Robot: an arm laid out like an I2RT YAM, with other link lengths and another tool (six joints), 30 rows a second.
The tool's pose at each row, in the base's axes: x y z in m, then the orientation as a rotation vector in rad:
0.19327 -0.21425 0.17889 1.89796 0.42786 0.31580
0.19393 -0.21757 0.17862 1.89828 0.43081 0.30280
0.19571 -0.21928 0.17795 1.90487 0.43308 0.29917
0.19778 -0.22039 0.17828 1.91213 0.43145 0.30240
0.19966 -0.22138 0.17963 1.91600 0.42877 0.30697
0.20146 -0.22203 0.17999 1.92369 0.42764 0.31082
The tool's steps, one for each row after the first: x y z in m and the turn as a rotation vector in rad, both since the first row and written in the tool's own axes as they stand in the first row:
-0.00086 0.00092 0.00315 0.00191 -0.00761 -0.00812
-0.00002 0.00110 0.00556 0.00903 -0.00902 -0.00980
0.00136 0.00206 0.00723 0.01540 -0.00757 -0.00546
0.00263 0.00392 0.00836 0.01818 -0.00571 -0.00059
0.00397 0.00472 0.00953 0.02504 -0.00358 0.00381

